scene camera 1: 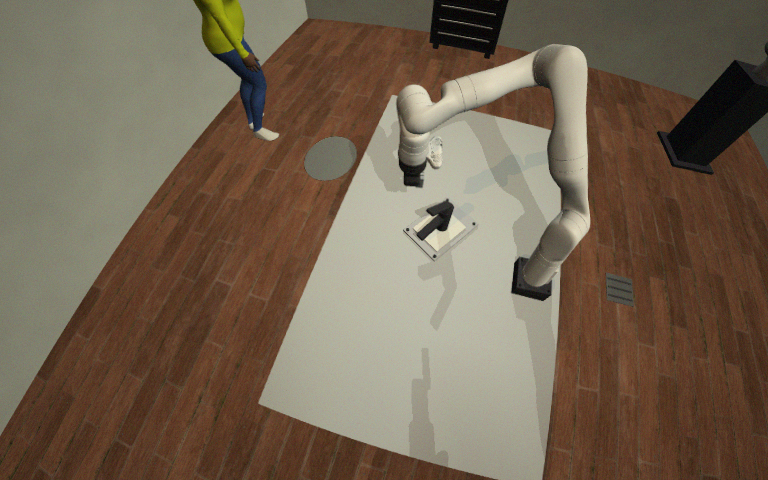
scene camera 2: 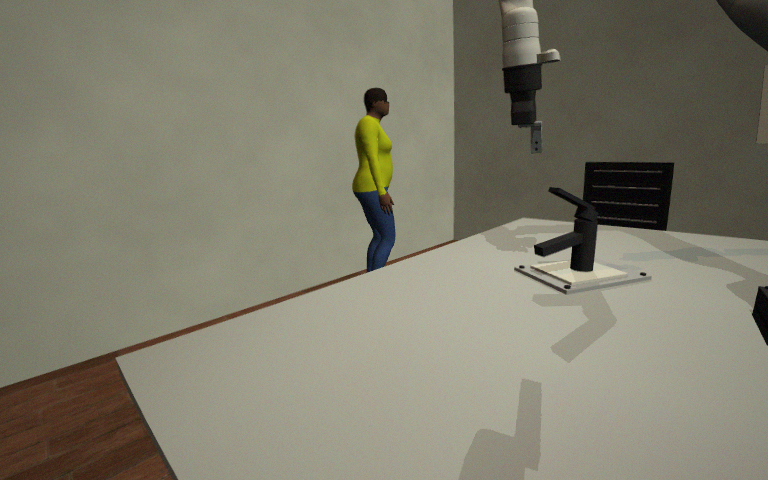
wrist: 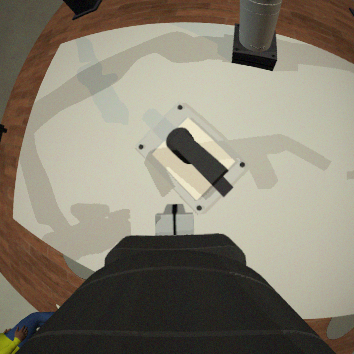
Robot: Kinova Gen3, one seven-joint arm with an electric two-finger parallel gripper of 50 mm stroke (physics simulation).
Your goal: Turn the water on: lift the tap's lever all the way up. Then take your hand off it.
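Frame: origin at the arm's base, x left, y back, z up, level; centimetres.
Where they show: gripper, fingertip midpoint: (scene camera 1: 419, 185) (scene camera 2: 536, 152) (wrist: 174, 214); arm's base at its link origin: (scene camera 1: 534, 274) (wrist: 254, 39).
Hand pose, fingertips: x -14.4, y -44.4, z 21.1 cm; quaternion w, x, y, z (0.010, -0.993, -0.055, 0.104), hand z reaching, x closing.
Things, the pixels of their top centre, and the offset from my fingertips. "spot": a spot on its surface instead. Level surfaces: height alone.
- tap's black lever at its top centre: (wrist: 193, 150) (scene camera 2: 573, 187) (scene camera 1: 440, 203) dx +0.5, dy +7.8, dz -7.2 cm
- black tap body at its top centre: (scene camera 2: 586, 220) (scene camera 1: 446, 209) dx -2.9, dy +10.7, dz -14.6 cm
- spout at its top centre: (wrist: 208, 170) (scene camera 2: 560, 233) (scene camera 1: 431, 224) dx +2.4, dy +6.1, dz -17.0 cm
- square base plate at a spot on its surface: (scene camera 2: 606, 283) spot: dx +3.6, dy +16.1, dz -26.2 cm
- pale table at its surface level: dz -26.9 cm
The tap's black lever (scene camera 1: 437, 208) (scene camera 2: 568, 197) (wrist: 202, 159) slopes up from the top of the black tap body (scene camera 1: 446, 220) (scene camera 2: 584, 246), its free end raised over the spout (scene camera 1: 430, 228) (scene camera 2: 557, 243) (wrist: 226, 188). The tap stands upright on a square base plate (scene camera 2: 606, 283) (wrist: 187, 111). My gripper (scene camera 2: 536, 150) (wrist: 174, 214) is shut, with nothing between its fingers. In the second scene view it hangs above and left of the lever's free end, with a visible gap; it is apart from the lever. In the first scene view the fingertips are hard to make out.
The arm's black base (scene camera 1: 531, 285) (wrist: 254, 59) stands on the pale table (scene camera 1: 351, 339) (scene camera 2: 339, 367). A person in a yellow top (scene camera 1: 222, 28) (scene camera 2: 370, 152) stands beyond its left edge. A dark drawer cabinet (scene camera 1: 467, 25) (scene camera 2: 628, 195) is at the back.
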